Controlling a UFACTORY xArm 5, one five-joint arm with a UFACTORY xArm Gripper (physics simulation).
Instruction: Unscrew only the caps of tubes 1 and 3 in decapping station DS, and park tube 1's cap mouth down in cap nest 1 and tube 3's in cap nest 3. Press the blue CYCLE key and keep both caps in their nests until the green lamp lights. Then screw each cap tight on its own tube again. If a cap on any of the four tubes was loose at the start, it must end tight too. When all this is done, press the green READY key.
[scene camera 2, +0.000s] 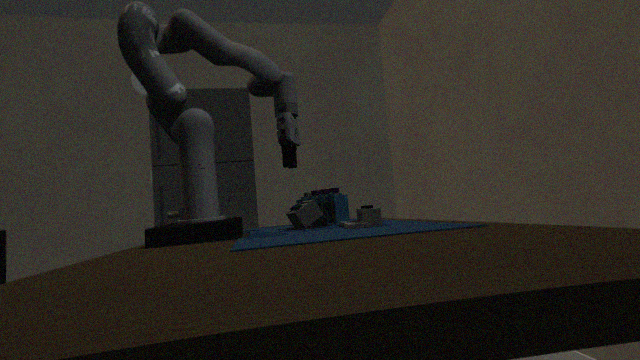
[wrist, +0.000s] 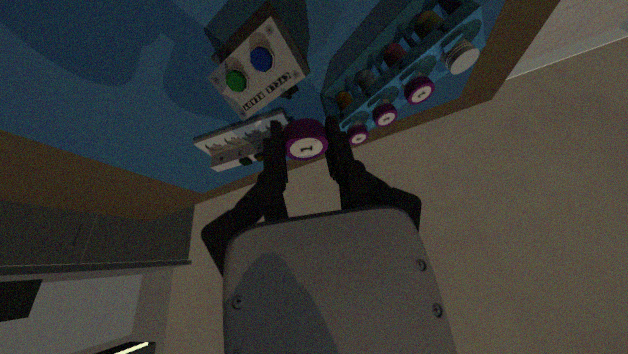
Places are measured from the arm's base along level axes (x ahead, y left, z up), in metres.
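Pixels of known places: gripper, fingertip midpoint: (scene camera 2: 290, 167) (wrist: 303, 130); arm's base, origin of the base link: (scene camera 2: 202, 221).
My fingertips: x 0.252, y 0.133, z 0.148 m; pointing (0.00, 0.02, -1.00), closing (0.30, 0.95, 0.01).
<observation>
For each thing: its top centre in the pictures, then the offset to it from my fingertips. "spot": a spot on its surface instead. Level surfaces: height alone.
- purple cap marked 1, middle of its top: (wrist: 306, 148) 0.000 m left, 0.000 m ahead, 0.018 m up
- Tube 2's cap, middle of its top: (wrist: 421, 94) 0.151 m left, 0.083 m ahead, 0.074 m down
- tube 3's cap, middle of its top: (wrist: 386, 119) 0.108 m left, 0.113 m ahead, 0.074 m down
- tube 4's cap, middle of its top: (wrist: 358, 138) 0.066 m left, 0.142 m ahead, 0.074 m down
- cap nest block, middle of its top: (wrist: 246, 154) (scene camera 2: 356, 206) 0.170 m right, 0.176 m ahead, 0.142 m down
- blue mat, its level: 0.195 m down
- wooden table, its level: 0.198 m down
- tilted grey box, surface spot: (scene camera 2: 306, 214) spot: 0.108 m right, 0.037 m ahead, 0.153 m down
My gripper (scene camera 2: 289, 166) (wrist: 303, 130) is shut on the purple cap marked 1 (wrist: 306, 141), held in the air above the mat. In the wrist view, decapping station DS (scene camera 2: 341, 208) (wrist: 475, 31) is at the upper right. Its pale tube 1 (wrist: 462, 58) has no cap. Tube 2's cap (wrist: 419, 90), tube 3's cap (wrist: 385, 115) and tube 4's cap (wrist: 358, 135) are on; their tightness cannot be told. The cap nest block (wrist: 225, 159) is left of the held cap, partly hidden by a finger; no cap shows in its visible nests. The blue CYCLE key (wrist: 261, 59) and green READY key (wrist: 236, 80) are on a box above it.
The blue mat (scene camera 2: 410, 228) (wrist: 150, 137) lies on the wooden table (scene camera 2: 320, 280) (wrist: 100, 175). In the scene view, a tilted grey box (scene camera 2: 306, 214) and a low grey block with a dark top (scene camera 2: 369, 216) flank the station. Two small dark coloured spots show at the nest block; whether lit is unclear.
</observation>
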